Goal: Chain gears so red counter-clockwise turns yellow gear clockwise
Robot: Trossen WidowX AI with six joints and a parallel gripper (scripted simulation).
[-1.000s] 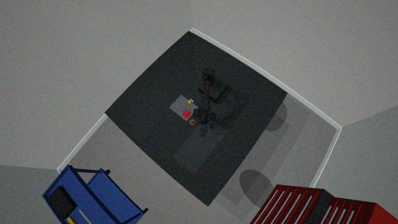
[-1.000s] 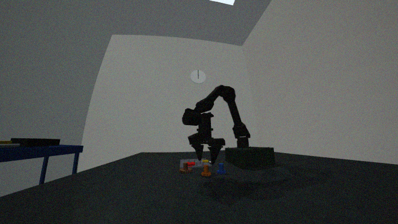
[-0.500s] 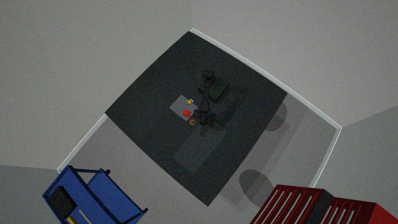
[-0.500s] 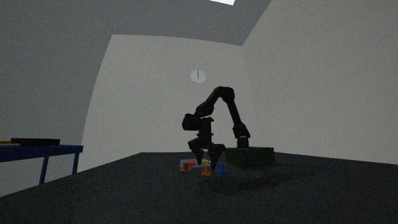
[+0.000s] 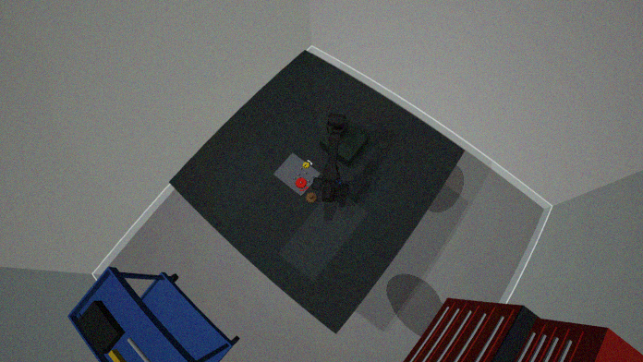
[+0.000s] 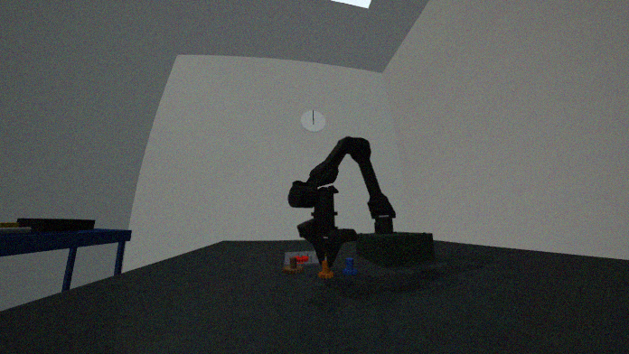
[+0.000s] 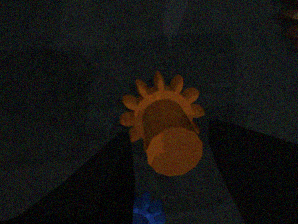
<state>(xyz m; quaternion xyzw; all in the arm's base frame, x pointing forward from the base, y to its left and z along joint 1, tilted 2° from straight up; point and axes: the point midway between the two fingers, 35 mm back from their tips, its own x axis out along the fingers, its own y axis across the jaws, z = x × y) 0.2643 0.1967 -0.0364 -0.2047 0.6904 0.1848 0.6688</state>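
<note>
Right now the grey board is 5 cm ahead of my gripper tip, 21 cm to the right of it and 2 cm below it. Round my gripper tip: blue gear: 7 cm behind, 2 cm to the right, 1 cm below; brown gear: 9 cm ahead, 6 cm to the right, 1 cm below; orange gear: 1 cm below.
</note>
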